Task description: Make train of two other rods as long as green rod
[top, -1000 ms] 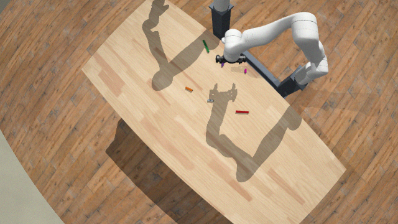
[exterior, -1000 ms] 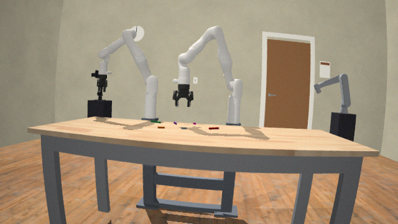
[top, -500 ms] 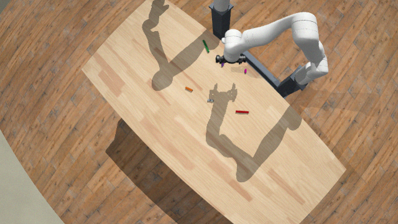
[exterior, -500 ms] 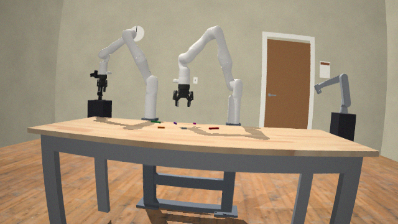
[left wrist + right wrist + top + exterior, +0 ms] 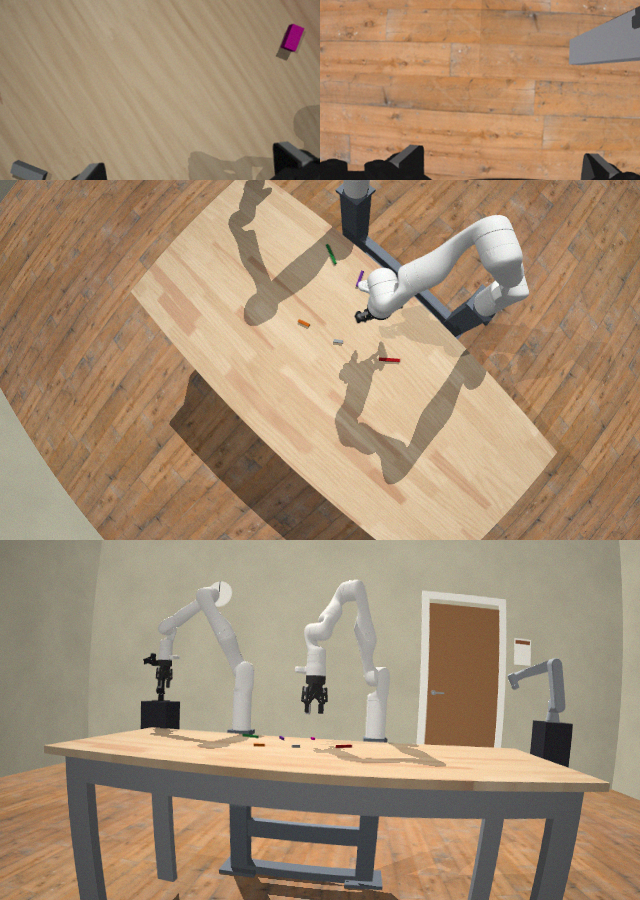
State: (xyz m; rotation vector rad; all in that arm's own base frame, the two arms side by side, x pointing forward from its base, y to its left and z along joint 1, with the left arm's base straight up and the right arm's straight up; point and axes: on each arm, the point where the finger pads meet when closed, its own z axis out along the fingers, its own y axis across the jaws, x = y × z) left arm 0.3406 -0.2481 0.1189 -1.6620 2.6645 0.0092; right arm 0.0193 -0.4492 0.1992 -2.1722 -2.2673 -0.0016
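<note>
My left hand is 120 mm to the right of the red rod, 110 mm above it and 60 mm short of it. Round my left hand: purple rod (140 mm to the right, 110 mm below, 70 mm behind); magenta rod (110 mm below, 110 mm behind, 20 mm to the right); grey rod (140 mm ahead, 110 mm below, 40 mm to the right).
</note>
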